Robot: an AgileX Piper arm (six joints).
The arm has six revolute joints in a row. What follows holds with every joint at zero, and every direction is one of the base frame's. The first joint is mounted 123 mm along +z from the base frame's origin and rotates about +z. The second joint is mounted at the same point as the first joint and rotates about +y. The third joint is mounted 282.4 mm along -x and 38.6 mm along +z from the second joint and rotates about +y. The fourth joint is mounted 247.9 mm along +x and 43.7 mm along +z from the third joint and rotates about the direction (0.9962, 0, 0.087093). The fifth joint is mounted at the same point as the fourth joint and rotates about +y. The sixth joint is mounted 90.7 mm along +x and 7.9 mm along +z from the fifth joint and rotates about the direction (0.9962, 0, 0.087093). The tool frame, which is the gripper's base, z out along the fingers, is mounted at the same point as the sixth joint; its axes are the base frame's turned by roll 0, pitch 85 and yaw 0 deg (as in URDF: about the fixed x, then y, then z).
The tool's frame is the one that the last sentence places.
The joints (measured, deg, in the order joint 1, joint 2, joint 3, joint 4, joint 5, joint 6), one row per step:
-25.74, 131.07, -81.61, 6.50, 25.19, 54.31
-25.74, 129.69, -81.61, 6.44, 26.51, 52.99
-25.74, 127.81, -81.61, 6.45, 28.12, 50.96
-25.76, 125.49, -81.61, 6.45, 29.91, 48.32
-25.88, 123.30, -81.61, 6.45, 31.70, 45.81
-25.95, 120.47, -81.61, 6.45, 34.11, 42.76
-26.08, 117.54, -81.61, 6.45, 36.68, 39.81
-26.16, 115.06, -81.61, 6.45, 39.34, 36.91
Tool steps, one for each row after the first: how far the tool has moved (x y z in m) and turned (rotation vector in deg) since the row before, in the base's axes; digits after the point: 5 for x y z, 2 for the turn. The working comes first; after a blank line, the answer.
Tool pose at each row, in the base's axes (x y z in m, rotation vector in deg; the steps are taken from these numbers as rounded here):
0.39894, -0.18747, 0.06536, 109.08, 118.13, 12.30
0.39840, -0.18701, 0.07524, 107.48, 119.42, 12.13
0.39757, -0.18633, 0.08878, 104.99, 121.13, 11.94
0.39619, -0.18552, 0.10553, 101.62, 123.12, 11.66
0.39387, -0.18511, 0.12118, 98.55, 124.93, 11.31
0.39025, -0.18354, 0.14118, 94.70, 127.16, 10.88
0.38531, -0.18179, 0.16157, 91.00, 129.23, 10.41
0.37990, -0.17938, 0.17830, 87.55, 131.63, 9.87

-0.00054, 0.00046, 0.00988, -0.42, 0.05, 1.39
-0.00083, 0.00068, 0.01354, -0.70, -0.09, 2.02
-0.00138, 0.00081, 0.01675, -1.04, -0.26, 2.59
-0.00232, 0.00041, 0.01565, -0.96, -0.15, 2.37
-0.00362, 0.00157, 0.02000, -1.15, -0.14, 2.97
-0.00494, 0.00175, 0.02039, -1.11, -0.08, 2.84
-0.00541, 0.00241, 0.01673, -0.88, 0.38, 2.86

